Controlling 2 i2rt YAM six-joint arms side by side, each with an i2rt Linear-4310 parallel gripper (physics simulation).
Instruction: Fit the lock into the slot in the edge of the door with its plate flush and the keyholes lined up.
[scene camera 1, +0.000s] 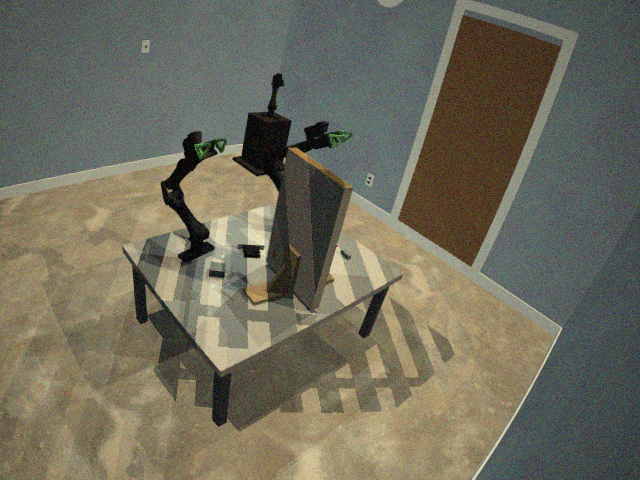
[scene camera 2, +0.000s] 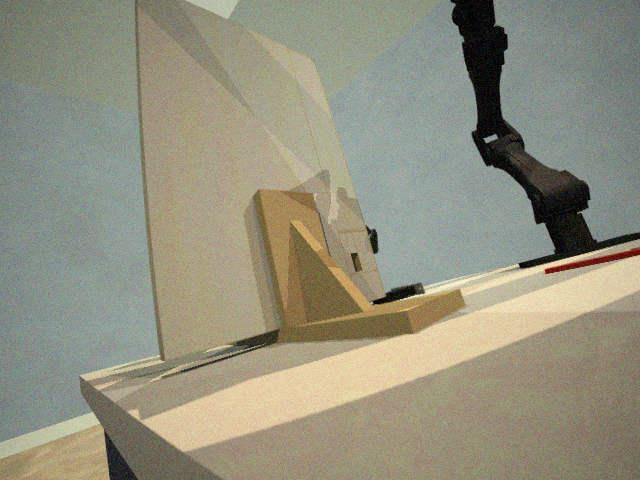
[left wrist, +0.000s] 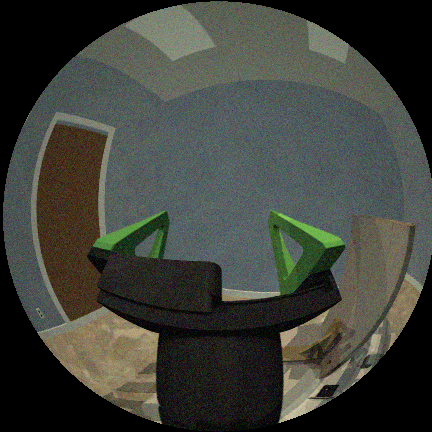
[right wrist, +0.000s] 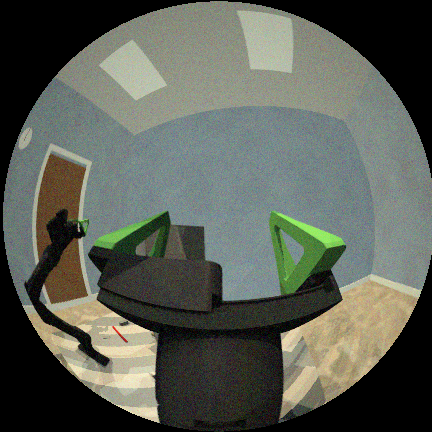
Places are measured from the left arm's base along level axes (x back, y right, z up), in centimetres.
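Pixels of known places: left gripper, between the fingertips: (scene camera 1: 348, 135) (left wrist: 218, 215) (right wrist: 82, 219); right gripper, between the fingertips: (scene camera 1: 218, 142) (right wrist: 219, 216); left arm's base, origin of its link: (scene camera 2: 578, 253); right arm's base, origin of its link: (scene camera 1: 196, 252).
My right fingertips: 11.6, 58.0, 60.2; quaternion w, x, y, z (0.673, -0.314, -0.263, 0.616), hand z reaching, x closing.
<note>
For each thing: its top centre in the pictures, then the offset to it from my right fingertips, as dx, dy, dz. "spot": a spot on its surface instead. Level surfaces: height alone.
- door panel, centre of its top: (scene camera 2: 239, 35) (left wrist: 377, 217) (right wrist: 177, 225) (scene camera 1: 318, 165) -42.1, -11.6, +1.3
- small square hole, a spot on its surface: (scene camera 2: 355, 261) spot: -29.6, -18.7, -50.5
- dark piece with a thin plate, centre of its top: (scene camera 2: 391, 289) (scene camera 1: 252, 248) -13.4, -20.4, -57.6
- second dark block, centre of its top: (scene camera 1: 217, 266) -11.0, +4.7, -56.6
- small dark item, centre of its top: (scene camera 1: 346, 252) -51.4, -55.5, -58.0
- table, height of its surface: dz -60.2
- red strip, centre of its top: (scene camera 2: 633, 250) (right wrist: 118, 333) -39.1, -53.1, -59.6
The door panel (scene camera 1: 298, 217) (scene camera 2: 206, 206) (left wrist: 372, 270) stands upright on the table. A small square hole (scene camera 2: 355, 261) shows low in its face; the edge slot cannot be made out. A dark piece with a thin plate (scene camera 1: 251, 251) lies on the table behind the door in scene camera 1 and looks like the lock. A second dark block (scene camera 1: 217, 273) lies nearer the left table edge. My left gripper (scene camera 1: 348, 135) (left wrist: 218, 215) is open and empty, high behind the door's top. My right gripper (scene camera 1: 222, 143) (right wrist: 219, 216) is open and empty, high above the table's left side.
A wooden bracket (scene camera 1: 266, 291) (scene camera 2: 276, 227) braces the door. A small dark item (scene camera 1: 345, 253) lies right of the door on the table (scene camera 1: 227, 359). A red strip (scene camera 2: 591, 260) (right wrist: 120, 334) lies near the left arm's base. A black box (scene camera 1: 266, 142) with a mast stands behind the table.
</note>
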